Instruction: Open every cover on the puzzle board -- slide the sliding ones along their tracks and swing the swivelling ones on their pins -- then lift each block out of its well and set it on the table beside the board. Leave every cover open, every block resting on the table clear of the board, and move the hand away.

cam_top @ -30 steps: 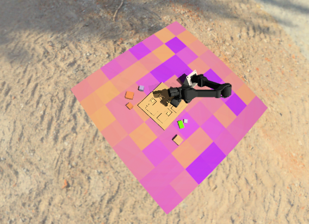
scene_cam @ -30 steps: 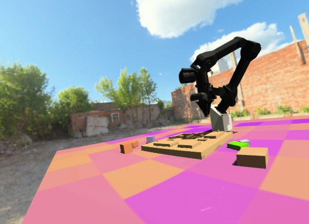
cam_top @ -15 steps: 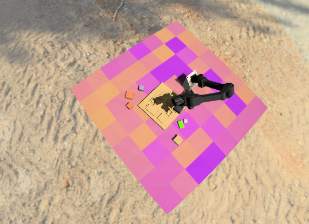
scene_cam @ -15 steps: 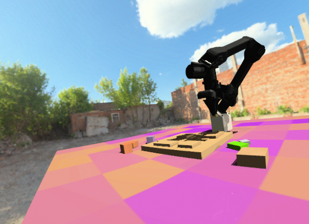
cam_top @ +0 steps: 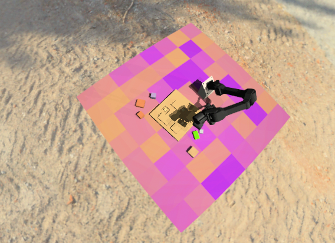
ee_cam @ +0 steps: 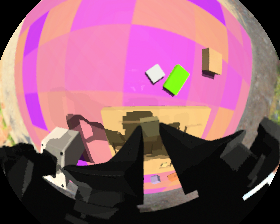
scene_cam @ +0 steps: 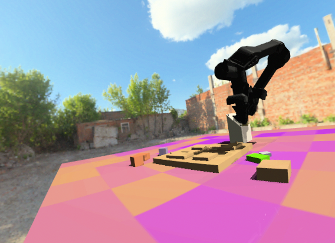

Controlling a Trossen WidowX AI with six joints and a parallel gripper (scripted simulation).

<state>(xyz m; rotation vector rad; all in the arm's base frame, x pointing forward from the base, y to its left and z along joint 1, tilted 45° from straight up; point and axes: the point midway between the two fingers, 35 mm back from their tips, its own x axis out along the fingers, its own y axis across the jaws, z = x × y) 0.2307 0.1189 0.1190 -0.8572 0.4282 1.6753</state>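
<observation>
The tan puzzle board lies 130 mm to the right of my gripper tip, 90 mm below it and 90 mm ahead of it. Round my gripper tip: green block 100 mm below, 70 mm to the left, 70 mm ahead; then greyish-purple block 370 mm to the right, 150 mm ahead, 90 mm below; then tan block 160 mm ahead, 150 mm to the left, 90 mm below.
</observation>
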